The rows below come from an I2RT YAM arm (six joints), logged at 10 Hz.
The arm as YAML. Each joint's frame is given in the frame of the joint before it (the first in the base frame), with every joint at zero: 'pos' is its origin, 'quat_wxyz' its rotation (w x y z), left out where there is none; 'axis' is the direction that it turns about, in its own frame. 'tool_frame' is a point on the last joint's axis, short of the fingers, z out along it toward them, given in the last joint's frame.
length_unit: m
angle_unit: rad
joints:
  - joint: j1
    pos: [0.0, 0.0, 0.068]
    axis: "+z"
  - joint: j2
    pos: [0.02, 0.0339, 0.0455]
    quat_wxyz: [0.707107, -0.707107, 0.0, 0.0]
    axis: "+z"
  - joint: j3
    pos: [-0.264, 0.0, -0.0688]
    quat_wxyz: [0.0, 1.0, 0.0, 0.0]
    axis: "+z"
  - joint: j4
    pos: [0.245, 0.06, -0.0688]
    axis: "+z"
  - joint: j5
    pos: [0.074, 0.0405, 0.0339]
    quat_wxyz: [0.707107, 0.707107, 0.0, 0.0]
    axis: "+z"
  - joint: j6
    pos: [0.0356, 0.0, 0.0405]
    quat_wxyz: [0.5, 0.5, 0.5, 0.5]
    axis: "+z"
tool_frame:
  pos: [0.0, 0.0, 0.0]
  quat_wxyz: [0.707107, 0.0, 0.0, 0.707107]
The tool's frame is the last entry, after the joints.
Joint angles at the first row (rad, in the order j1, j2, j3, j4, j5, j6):
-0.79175 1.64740 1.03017 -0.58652 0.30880 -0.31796
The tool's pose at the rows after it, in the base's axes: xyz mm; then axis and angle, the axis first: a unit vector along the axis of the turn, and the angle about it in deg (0 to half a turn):
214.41 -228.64 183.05 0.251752 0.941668 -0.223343 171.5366
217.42 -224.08 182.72 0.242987 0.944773 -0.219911 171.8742
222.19 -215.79 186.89 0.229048 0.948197 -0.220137 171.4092
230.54 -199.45 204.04 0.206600 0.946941 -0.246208 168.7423
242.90 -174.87 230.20 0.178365 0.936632 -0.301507 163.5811
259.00 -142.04 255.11 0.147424 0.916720 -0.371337 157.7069
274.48 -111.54 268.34 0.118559 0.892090 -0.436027 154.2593
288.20 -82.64 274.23 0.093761 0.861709 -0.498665 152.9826
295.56 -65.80 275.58 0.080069 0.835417 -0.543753 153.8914
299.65 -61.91 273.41 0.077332 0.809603 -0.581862 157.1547
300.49 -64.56 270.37 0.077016 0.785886 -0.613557 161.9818
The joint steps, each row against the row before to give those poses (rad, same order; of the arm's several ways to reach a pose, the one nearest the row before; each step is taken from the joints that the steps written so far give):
0.00877 0.00000 -0.00001 -0.00189 0.00000 0.00000
0.01716 -0.00040 0.00001 -0.01185 0.00000 -0.00001
0.03014 -0.01600 0.00001 -0.01334 0.00153 0.00000
0.06218 -0.05835 0.00002 0.00000 0.03662 0.00039
0.09955 -0.08280 -0.00001 0.03623 0.08697 -0.00039
0.13773 -0.06714 0.00152 0.06523 0.13924 -0.00305
0.13048 -0.01983 0.00114 0.07247 0.15718 -0.02401
0.11975 0.00838 -0.00001 0.07289 0.17126 -0.04199
0.06793 0.01602 0.00000 0.04728 0.12896 -0.04613
0.02022 0.02327 -0.00001 0.03167 0.10910 -0.04960
-0.00421 0.01984 0.00000 0.00842 0.09536 -0.04885

